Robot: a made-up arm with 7 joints.
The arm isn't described. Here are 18 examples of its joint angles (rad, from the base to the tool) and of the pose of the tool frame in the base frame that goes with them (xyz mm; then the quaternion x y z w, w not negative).
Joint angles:
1: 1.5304 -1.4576 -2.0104 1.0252 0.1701 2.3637 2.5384
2: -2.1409 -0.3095 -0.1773 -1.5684 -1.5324 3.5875 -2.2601
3: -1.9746 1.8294 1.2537 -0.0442 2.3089 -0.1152 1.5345
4: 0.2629 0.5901 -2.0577 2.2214 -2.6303 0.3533 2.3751
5: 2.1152 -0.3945 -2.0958 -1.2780 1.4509 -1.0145 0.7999
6: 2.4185 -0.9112 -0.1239 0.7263 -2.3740 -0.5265 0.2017
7: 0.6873 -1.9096 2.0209 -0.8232 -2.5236 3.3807 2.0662
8: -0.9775 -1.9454 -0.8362 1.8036 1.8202 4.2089 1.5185
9: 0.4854 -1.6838 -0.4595 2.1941 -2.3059 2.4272 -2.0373
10: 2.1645 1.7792 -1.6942 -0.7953 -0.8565 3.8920 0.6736
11: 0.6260 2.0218 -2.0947 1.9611 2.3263 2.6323 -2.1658
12: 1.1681 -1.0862 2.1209 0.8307 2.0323 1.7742 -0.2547
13: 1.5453 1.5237 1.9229 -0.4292 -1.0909 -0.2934 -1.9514
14: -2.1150 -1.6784 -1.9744 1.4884 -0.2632 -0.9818 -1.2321
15: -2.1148 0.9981 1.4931 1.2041 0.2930 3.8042 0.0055
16: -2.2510 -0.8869 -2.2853 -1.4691 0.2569 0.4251 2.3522
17: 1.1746 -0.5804 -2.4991 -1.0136 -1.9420 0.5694 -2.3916
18: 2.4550 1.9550 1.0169 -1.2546 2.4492 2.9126 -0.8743
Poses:
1: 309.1 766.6 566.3 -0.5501 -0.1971 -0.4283 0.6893
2: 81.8 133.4 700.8 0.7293 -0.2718 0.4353 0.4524
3: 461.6 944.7 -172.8 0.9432 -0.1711 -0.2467 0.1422
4: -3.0 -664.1 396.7 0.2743 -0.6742 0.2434 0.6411
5: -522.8 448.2 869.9 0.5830 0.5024 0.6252 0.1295
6: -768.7 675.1 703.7 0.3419 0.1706 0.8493 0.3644
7: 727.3 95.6 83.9 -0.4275 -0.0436 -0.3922 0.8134
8: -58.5 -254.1 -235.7 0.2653 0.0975 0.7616 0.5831
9: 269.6 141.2 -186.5 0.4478 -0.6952 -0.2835 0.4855
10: 210.1 -677.7 59.3 -0.3182 0.2341 0.7322 0.5548
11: 41.5 -410.5 102.9 -0.4542 0.6561 0.0904 0.5959
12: -120.9 595.8 805.5 -0.4374 0.2393 0.8011 0.3311
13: 324.9 -1014.3 482.6 -0.4358 0.0620 0.8977 0.0190
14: -725.5 -171.8 532.5 0.2773 0.6912 0.3250 0.5828
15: 470.9 205.2 633.9 -0.3595 0.4144 0.8353 0.0362
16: -66.6 -757.4 381.6 0.2594 -0.5402 0.4100 0.6876
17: 215.9 831.9 580.5 0.1630 -0.6853 -0.4381 0.5585
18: 576.1 -220.8 -231.4 0.6213 -0.1070 0.7621 0.1476
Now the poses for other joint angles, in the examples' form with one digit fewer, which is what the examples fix.
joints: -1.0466 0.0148 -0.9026 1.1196 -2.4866 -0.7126 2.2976
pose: -127 -472 1214 -0.616 -0.001 0.094 0.782
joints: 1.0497 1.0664 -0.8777 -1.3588 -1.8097 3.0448 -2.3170
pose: -438 -250 397 0.160 -0.318 -0.864 0.357
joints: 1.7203 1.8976 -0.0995 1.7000 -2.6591 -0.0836 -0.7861
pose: 65 -736 709 0.804 -0.055 0.393 0.443
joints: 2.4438 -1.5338 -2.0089 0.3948 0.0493 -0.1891 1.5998
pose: -618 904 501 -0.596 0.016 -0.773 0.216
